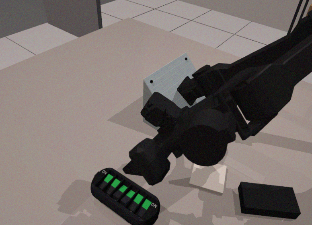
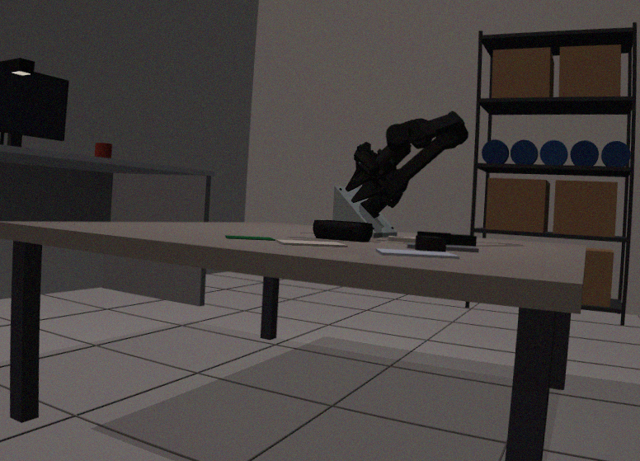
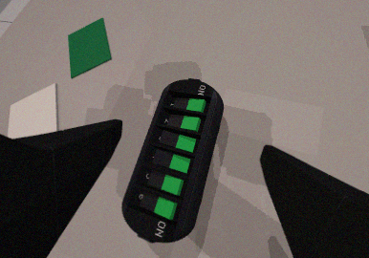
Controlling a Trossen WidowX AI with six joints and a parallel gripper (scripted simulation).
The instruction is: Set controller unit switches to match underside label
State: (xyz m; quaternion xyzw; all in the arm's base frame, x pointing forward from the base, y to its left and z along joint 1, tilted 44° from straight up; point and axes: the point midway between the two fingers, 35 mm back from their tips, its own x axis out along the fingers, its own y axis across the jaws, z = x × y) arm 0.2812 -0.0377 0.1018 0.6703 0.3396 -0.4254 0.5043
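My gripper tip is 120 mm past the beige square tile, 120 mm to the right of it and 110 mm above it. Round my gripper tip: black block 130 mm behind, 260 mm to the left, 100 mm below; pale sheet 330 mm ahead, 240 mm to the left, 110 mm below; thin green strip 260 mm ahead, 160 mm to the right, 110 mm below.
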